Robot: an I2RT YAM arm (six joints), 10 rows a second.
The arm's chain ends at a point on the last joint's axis. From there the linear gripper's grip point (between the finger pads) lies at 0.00 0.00 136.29 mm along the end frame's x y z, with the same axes.
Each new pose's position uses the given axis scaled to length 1; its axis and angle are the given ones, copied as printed.
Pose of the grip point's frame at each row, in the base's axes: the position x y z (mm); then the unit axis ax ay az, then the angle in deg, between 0 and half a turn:
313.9 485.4 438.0 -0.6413 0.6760 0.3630 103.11
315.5 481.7 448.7 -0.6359 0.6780 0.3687 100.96
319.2 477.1 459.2 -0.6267 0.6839 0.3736 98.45
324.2 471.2 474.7 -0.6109 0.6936 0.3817 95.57
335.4 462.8 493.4 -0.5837 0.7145 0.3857 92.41
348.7 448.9 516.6 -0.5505 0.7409 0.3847 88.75
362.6 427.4 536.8 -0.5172 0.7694 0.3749 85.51
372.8 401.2 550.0 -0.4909 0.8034 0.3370 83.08
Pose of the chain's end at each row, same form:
263.1 359.2 446.9 -0.6413 0.6760 0.3630 103.11
262.8 356.1 452.6 -0.6359 0.6780 0.3687 100.96
263.6 352.7 457.4 -0.6267 0.6839 0.3736 98.45
265.0 348.7 466.1 -0.6109 0.6936 0.3817 95.57
270.1 344.2 478.0 -0.5837 0.7145 0.3857 92.41
276.0 335.9 493.9 -0.5505 0.7409 0.3847 88.75
282.4 320.9 508.5 -0.5172 0.7694 0.3749 85.51
283.9 302.3 520.0 -0.4909 0.8034 0.3370 83.08

